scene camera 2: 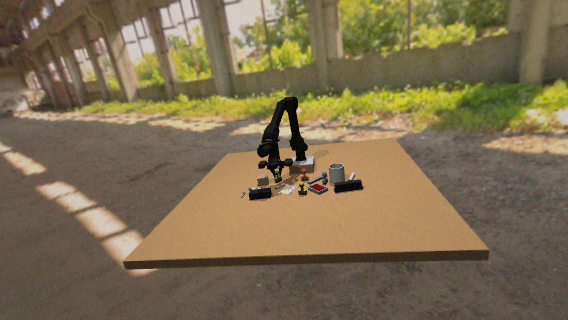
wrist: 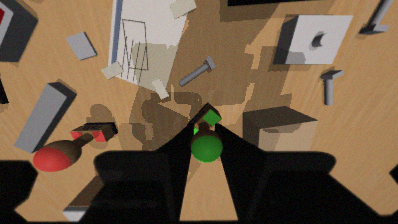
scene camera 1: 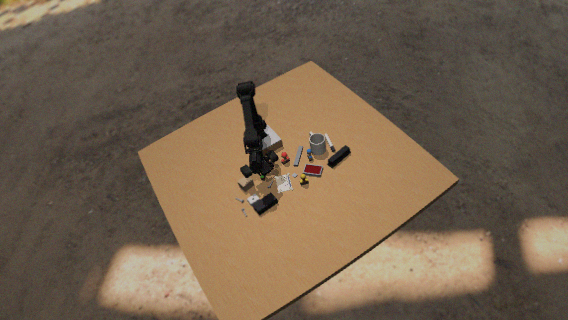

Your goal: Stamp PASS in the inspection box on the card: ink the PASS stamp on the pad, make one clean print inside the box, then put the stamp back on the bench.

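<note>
A tan block (wrist: 281, 128) and a grey bar (wrist: 56, 98) appear in the wrist view, as do a red-knobbed stamp (wrist: 58, 155) and a green-knobbed stamp (wrist: 206, 145). The gripper (wrist: 204, 127) is visible there too.
</note>
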